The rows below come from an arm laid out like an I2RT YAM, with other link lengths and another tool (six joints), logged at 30 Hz.
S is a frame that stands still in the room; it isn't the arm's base.
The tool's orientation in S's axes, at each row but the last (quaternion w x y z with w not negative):
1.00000, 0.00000, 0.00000, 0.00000
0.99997, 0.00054, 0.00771, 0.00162
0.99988, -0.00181, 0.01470, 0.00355
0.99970, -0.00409, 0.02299, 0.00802
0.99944, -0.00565, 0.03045, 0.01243
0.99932, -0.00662, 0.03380, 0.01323
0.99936, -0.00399, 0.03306, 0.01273
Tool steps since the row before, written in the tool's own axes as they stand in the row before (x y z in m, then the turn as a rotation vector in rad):
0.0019, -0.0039, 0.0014, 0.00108, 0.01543, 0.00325
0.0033, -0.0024, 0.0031, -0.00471, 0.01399, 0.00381
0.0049, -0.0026, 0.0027, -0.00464, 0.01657, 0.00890
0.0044, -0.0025, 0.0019, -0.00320, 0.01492, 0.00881
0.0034, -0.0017, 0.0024, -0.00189, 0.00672, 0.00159
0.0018, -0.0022, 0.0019, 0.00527, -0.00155, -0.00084
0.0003, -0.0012, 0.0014, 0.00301, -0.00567, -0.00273
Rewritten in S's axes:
0.0019, -0.0039, 0.0014, 0.00108, 0.01543, 0.00325
0.0034, -0.0024, 0.0030, -0.00470, 0.01397, 0.00390
0.0050, -0.0026, 0.0026, -0.00449, 0.01657, 0.00897
0.0045, -0.0024, 0.0017, -0.00303, 0.01494, 0.00883
0.0036, -0.0016, 0.0022, -0.00196, 0.00669, 0.00163
0.0020, -0.0021, 0.0018, 0.00524, -0.00142, -0.00118
0.0004, -0.0012, 0.0014, 0.00297, -0.00562, -0.00288

